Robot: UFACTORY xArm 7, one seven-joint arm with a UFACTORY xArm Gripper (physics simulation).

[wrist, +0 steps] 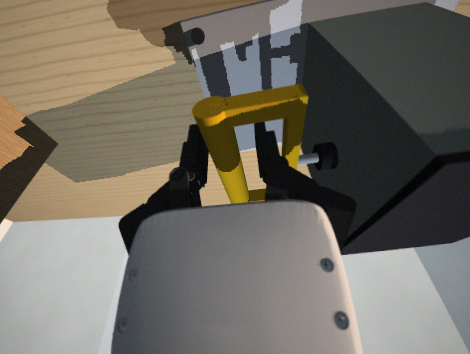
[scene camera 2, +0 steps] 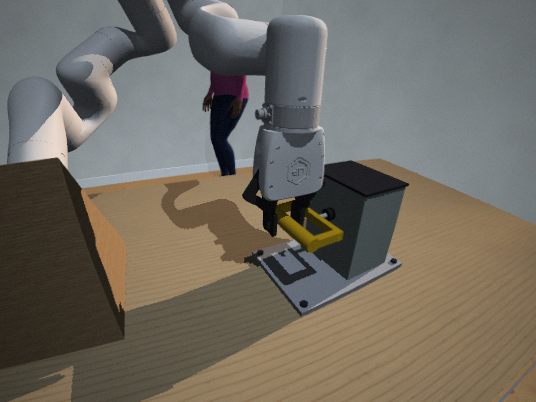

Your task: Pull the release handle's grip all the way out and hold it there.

Scene:
my gripper: wrist 229,133; scene camera 2 283,228
same spot on grey base plate: (scene camera 2: 308,282) = (wrist: 250,124)

